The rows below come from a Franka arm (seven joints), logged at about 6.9 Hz.
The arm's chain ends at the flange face. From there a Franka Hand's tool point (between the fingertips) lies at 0.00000 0.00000 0.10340 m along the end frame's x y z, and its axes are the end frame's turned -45 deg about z.
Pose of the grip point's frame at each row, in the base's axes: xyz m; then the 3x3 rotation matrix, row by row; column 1 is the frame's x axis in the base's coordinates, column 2 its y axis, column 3 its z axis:
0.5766, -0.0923, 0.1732; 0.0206, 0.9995, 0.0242; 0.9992, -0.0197, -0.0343; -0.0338, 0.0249, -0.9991
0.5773, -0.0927, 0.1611; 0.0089, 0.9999, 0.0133; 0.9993, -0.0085, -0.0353; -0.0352, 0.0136, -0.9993
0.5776, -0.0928, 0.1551; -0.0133, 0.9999, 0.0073; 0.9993, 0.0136, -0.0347; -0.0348, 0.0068, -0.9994
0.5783, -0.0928, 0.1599; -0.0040, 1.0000, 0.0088; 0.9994, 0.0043, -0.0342; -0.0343, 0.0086, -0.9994
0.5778, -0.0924, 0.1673; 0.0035, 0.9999, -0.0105; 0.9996, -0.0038, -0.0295; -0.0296, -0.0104, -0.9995
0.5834, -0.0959, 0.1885; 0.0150, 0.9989, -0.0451; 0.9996, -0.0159, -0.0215; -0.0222, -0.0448, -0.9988
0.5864, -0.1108, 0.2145; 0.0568, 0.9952, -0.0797; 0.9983, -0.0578, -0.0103; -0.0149, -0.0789, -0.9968
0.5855, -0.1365, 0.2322; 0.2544, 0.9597, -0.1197; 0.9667, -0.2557, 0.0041; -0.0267, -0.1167, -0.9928
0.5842, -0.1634, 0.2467; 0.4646, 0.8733, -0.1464; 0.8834, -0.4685, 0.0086; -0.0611, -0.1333, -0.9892
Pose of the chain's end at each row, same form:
0.5741, -0.0888, 0.2765; 0.7213, 0.6922, 0.0242; 0.6926, -0.7205, -0.0343; -0.0063, 0.0415, -0.9991
0.5759, -0.0890, 0.2644; 0.7133, 0.7007, 0.0133; 0.7006, -0.7126, -0.0353; -0.0153, 0.0345, -0.9993
0.5768, -0.0892, 0.2584; 0.6976, 0.7164, 0.0073; 0.7162, -0.6970, -0.0347; -0.0198, 0.0294, -0.9994
0.5774, -0.0893, 0.2632; 0.7043, 0.7099, 0.0088; 0.7097, -0.7036, -0.0342; -0.0182, 0.0303, -0.9994
0.5789, -0.0893, 0.2706; 0.7095, 0.7046, -0.0105; 0.7041, -0.7095, -0.0295; -0.0283, 0.0136, -0.9995
0.5881, -0.0937, 0.2918; 0.7169, 0.6957, -0.0451; 0.6956, -0.7181, -0.0215; -0.0474, -0.0160, -0.9988
0.5946, -0.1097, 0.3176; 0.7439, 0.6635, -0.0797; 0.6650, -0.7468, -0.0103; -0.0663, -0.0453, -0.9968
0.5979, -0.1369, 0.3349; 0.8585, 0.4987, -0.1197; 0.5028, -0.8644, 0.0041; -0.1014, -0.0636, -0.9928
0.5993, -0.1643, 0.3490; 0.9460, 0.2890, -0.1464; 0.2934, -0.9559, 0.0086; -0.1375, -0.0511, -0.9892

